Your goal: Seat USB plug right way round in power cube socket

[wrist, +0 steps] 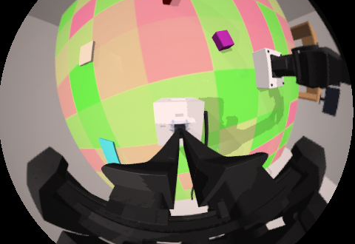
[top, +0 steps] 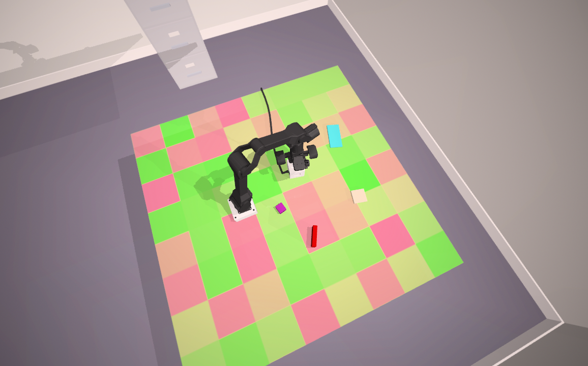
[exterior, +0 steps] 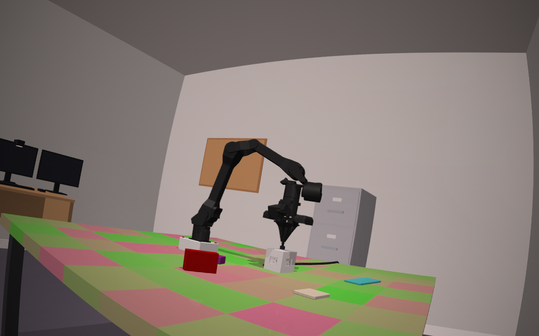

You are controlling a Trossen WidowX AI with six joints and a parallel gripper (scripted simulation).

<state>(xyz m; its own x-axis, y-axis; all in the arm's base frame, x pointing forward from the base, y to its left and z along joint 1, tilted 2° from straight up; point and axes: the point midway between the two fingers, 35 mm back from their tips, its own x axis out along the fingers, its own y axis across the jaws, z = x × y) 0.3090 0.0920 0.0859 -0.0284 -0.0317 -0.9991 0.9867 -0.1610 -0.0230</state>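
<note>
Right now the dark USB plug is 20 mm below my gripper tip. Also, from my gripper tip: red block 50 mm behind, 350 mm to the right, 80 mm below; cyan card 280 mm ahead, 120 mm to the left, 100 mm below; purple cube 140 mm behind, 160 mm to the right, 90 mm below.
</note>
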